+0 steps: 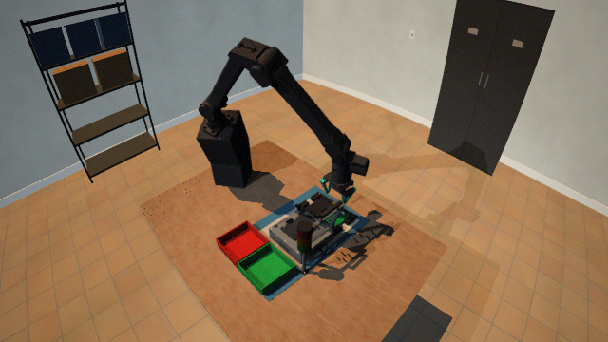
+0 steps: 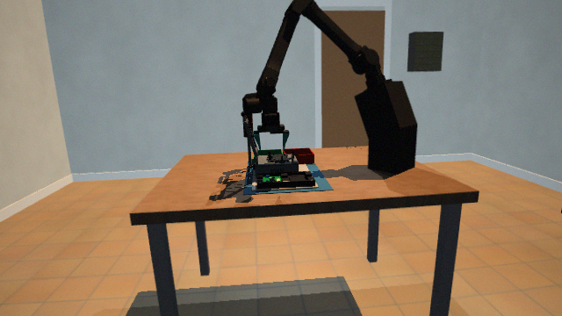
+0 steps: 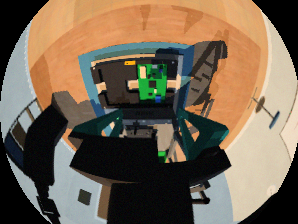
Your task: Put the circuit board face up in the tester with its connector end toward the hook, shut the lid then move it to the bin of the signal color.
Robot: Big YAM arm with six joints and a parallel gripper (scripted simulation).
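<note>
The green circuit board is 120 mm below my hand. Also, from my hand: green bin 360 mm to the right, 120 mm below, 80 mm behind; then tester lid 180 mm to the right, 40 mm ahead, 40 mm above; then red bin 320 mm to the right, 230 mm behind, 120 mm below.
</note>
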